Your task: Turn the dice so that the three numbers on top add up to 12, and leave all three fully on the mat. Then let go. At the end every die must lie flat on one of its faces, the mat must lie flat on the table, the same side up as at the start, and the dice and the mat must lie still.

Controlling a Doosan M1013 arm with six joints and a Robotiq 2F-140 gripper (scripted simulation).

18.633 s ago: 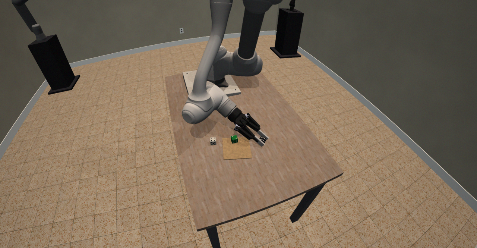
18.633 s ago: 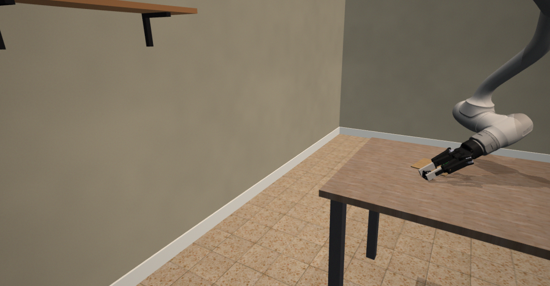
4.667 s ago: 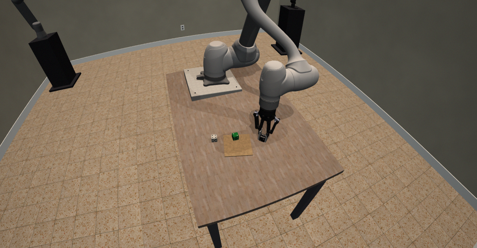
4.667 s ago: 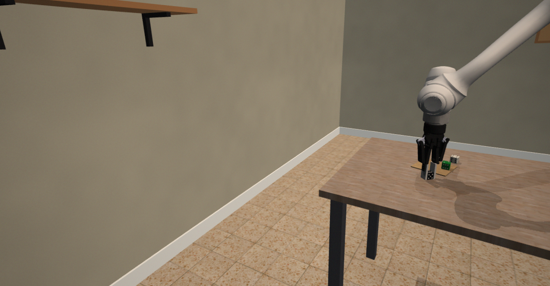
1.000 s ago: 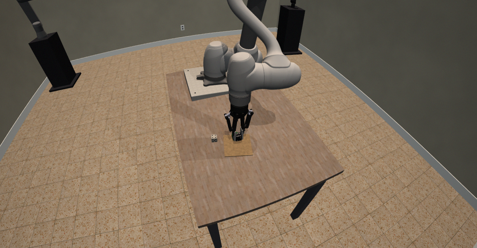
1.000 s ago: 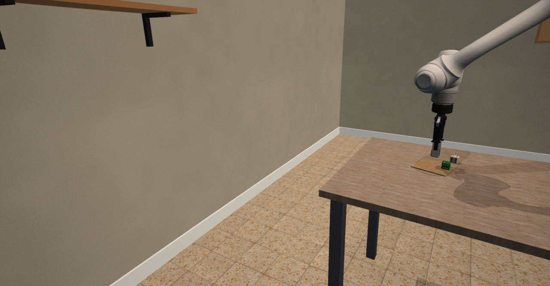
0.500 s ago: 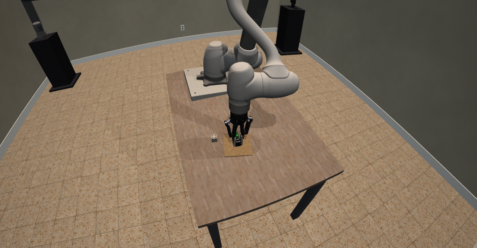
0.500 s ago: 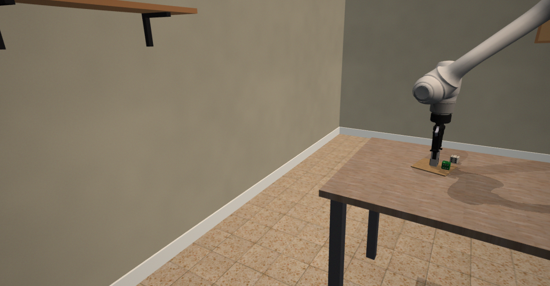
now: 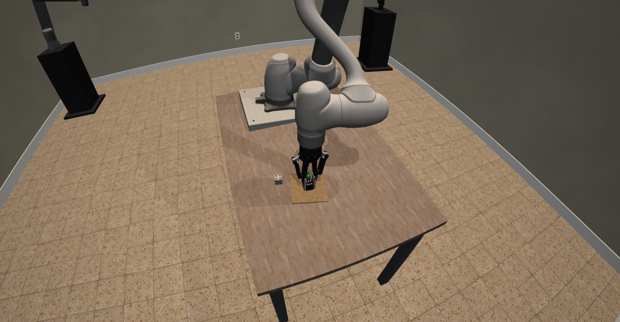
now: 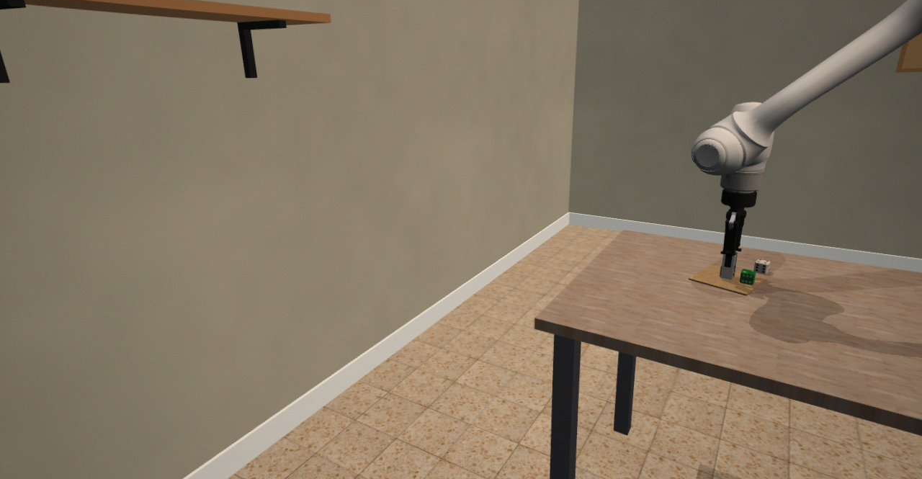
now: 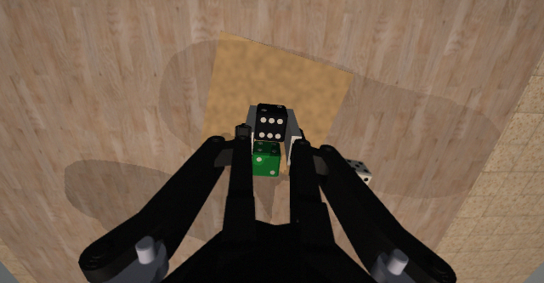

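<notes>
Right now my hand is 2 cm above the black die. From my hand the other things lie so: white die (6 cm behind, 11 cm to the right, 3 cm below); then green die (4 cm behind, 2 cm below); then tan mat (4 cm below).
</notes>
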